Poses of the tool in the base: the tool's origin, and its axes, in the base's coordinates. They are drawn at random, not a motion.
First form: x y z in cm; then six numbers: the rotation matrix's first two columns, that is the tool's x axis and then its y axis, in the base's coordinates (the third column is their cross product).
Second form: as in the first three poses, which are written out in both.
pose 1, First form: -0.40 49.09 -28.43 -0.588 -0.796 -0.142 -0.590 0.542 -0.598
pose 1, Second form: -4.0 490.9 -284.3 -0.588 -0.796 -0.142 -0.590 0.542 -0.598
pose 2, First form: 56.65 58.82 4.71 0.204 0.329 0.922 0.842 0.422 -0.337
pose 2, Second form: 566.5 588.2 47.1 0.204 0.329 0.922 0.842 0.422 -0.337
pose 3, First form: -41.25 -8.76 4.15 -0.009 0.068 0.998 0.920 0.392 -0.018
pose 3, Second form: -412.5 -87.6 41.5 -0.009 0.068 0.998 0.920 0.392 -0.018
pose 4, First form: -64.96 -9.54 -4.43 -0.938 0.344 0.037 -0.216 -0.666 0.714
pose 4, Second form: -649.6 -95.4 -44.3 -0.938 0.344 0.037 -0.216 -0.666 0.714
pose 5, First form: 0.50 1.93 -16.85 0.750 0.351 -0.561 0.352 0.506 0.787
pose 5, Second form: 5.0 19.3 -168.5 0.750 0.351 -0.561 0.352 0.506 0.787
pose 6, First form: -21.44 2.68 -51.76 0.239 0.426 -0.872 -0.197 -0.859 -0.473
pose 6, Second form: -214.4 26.8 -517.6 0.239 0.426 -0.872 -0.197 -0.859 -0.473
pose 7, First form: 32.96 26.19 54.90 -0.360 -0.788 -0.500 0.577 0.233 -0.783
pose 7, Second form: 329.6 261.9 549.0 -0.360 -0.788 -0.500 0.577 0.233 -0.783
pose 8, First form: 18.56 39.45 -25.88 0.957 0.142 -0.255 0.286 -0.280 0.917
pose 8, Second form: 185.6 394.5 -258.8 0.957 0.142 -0.255 0.286 -0.280 0.917
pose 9, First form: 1.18 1.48 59.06 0.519 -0.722 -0.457 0.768 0.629 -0.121
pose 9, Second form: 11.8 14.8 590.6 0.519 -0.722 -0.457 0.768 0.629 -0.121
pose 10, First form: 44.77 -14.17 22.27 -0.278 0.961 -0.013 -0.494 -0.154 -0.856
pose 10, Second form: 447.7 -141.7 222.7 -0.278 0.961 -0.013 -0.494 -0.154 -0.856
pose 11, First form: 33.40 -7.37 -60.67 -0.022 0.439 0.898 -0.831 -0.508 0.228
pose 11, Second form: 334.0 -73.7 -606.7 -0.022 0.439 0.898 -0.831 -0.508 0.228
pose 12, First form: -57.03 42.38 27.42 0.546 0.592 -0.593 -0.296 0.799 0.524
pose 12, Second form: -570.3 423.8 274.2 0.546 0.592 -0.593 -0.296 0.799 0.524
